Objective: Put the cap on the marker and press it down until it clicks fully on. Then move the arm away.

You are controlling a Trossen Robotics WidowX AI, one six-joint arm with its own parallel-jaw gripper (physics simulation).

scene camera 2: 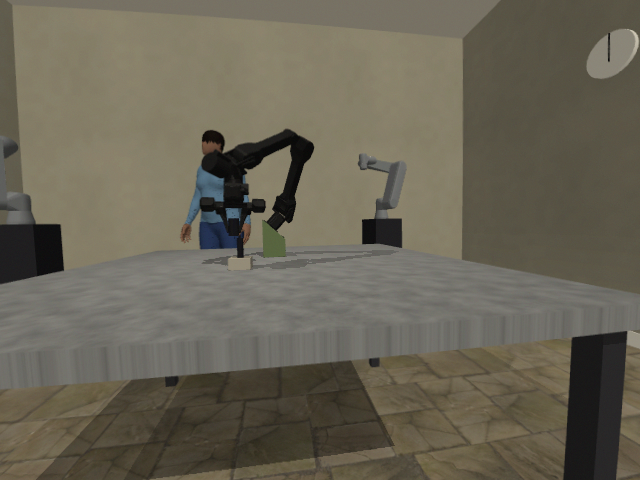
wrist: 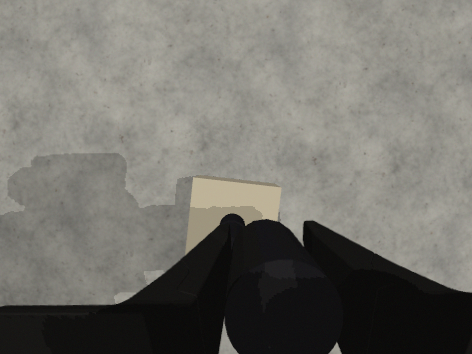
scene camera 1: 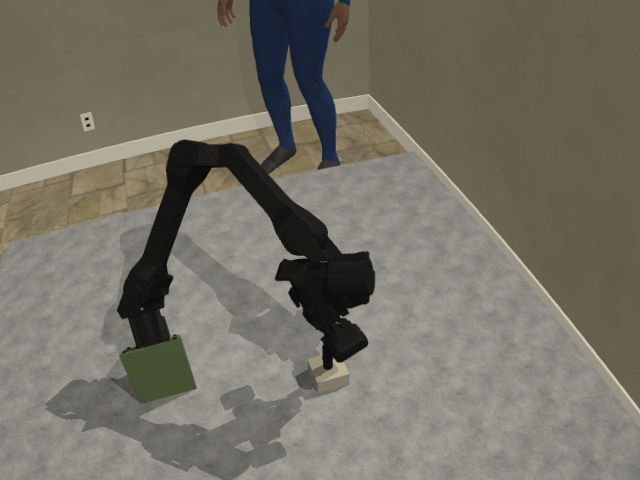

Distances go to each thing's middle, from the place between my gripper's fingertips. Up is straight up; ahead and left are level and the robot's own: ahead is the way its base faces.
Scene:
My hand is 90 mm above the cream block (scene camera 1: 338, 376), 20 mm to the right of it and 20 mm past it. Round my hand: black cap (wrist: 276, 290): 20 mm above, 10 mm behind.

